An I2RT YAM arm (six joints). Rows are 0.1 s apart.
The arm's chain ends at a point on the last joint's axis. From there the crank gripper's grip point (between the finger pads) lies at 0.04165 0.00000 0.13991 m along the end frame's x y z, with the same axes.
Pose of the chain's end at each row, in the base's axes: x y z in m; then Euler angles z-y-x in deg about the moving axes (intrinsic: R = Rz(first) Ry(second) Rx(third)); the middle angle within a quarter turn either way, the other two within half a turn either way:
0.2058, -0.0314, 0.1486, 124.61, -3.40, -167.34
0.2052, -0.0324, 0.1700, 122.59, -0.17, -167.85
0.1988, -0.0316, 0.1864, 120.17, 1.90, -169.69
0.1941, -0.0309, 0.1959, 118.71, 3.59, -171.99
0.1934, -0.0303, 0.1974, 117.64, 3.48, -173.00
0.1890, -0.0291, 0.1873, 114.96, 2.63, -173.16
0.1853, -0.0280, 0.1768, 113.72, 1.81, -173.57
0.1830, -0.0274, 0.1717, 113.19, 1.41, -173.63
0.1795, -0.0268, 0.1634, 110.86, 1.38, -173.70
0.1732, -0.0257, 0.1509, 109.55, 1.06, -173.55
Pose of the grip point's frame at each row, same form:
0.1523, -0.0079, 0.0148, 124.61, -3.40, -167.34
0.1577, -0.0128, 0.0333, 122.59, -0.17, -167.85
0.1585, -0.0121, 0.0474, 120.17, 1.90, -169.69
0.1612, -0.0114, 0.0550, 118.71, 3.59, -171.99
0.1629, -0.0088, 0.0563, 117.64, 3.48, -173.00
0.1590, -0.0042, 0.0466, 114.96, 2.63, -173.16
0.1560, -0.0002, 0.0365, 113.72, 1.81, -173.57
0.1537, 0.0016, 0.0317, 113.19, 1.41, -173.63
0.1515, 0.0035, 0.0234, 110.86, 1.38, -173.70
0.1453, 0.0059, 0.0111, 109.55, 1.06, -173.55

